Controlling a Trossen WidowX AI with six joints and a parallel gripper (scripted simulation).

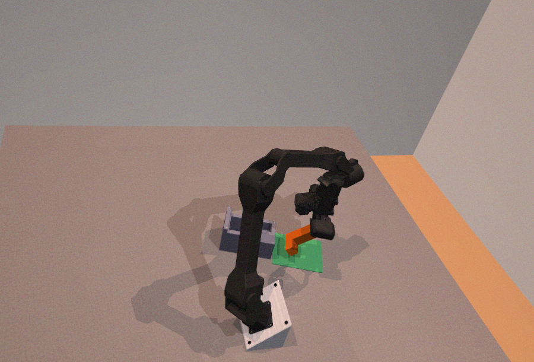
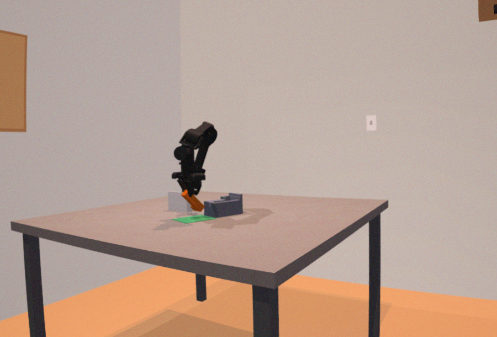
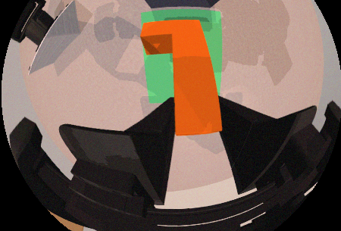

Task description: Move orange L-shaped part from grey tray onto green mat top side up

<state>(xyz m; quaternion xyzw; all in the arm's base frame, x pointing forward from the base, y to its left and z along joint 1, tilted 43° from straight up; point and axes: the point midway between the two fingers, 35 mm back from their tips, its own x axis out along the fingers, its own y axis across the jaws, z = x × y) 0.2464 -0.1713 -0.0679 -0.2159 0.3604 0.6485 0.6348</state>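
Now: the green mat 20 mm to the left of my gripper tip and 110 mm below it. From my gripper tip the other things lie so: orange L-shaped part 10 mm behind, 40 mm to the left, 30 mm below.
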